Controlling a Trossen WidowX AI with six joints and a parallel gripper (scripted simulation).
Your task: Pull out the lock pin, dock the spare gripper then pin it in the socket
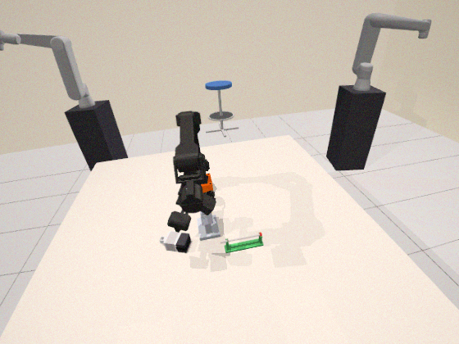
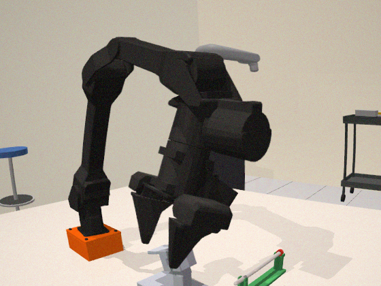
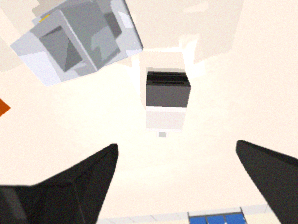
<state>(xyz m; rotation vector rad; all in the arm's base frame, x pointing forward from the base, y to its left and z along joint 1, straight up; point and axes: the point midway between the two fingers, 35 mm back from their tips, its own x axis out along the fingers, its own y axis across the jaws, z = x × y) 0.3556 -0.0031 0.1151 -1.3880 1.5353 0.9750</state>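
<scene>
The spare gripper is 110 mm below my gripper tip, 50 mm to the right of it and 10 mm behind it. Also, from my gripper tip: green cradle 210 mm to the left, 110 mm below; grey mount 80 mm below, 80 mm behind, 70 mm to the left.
</scene>
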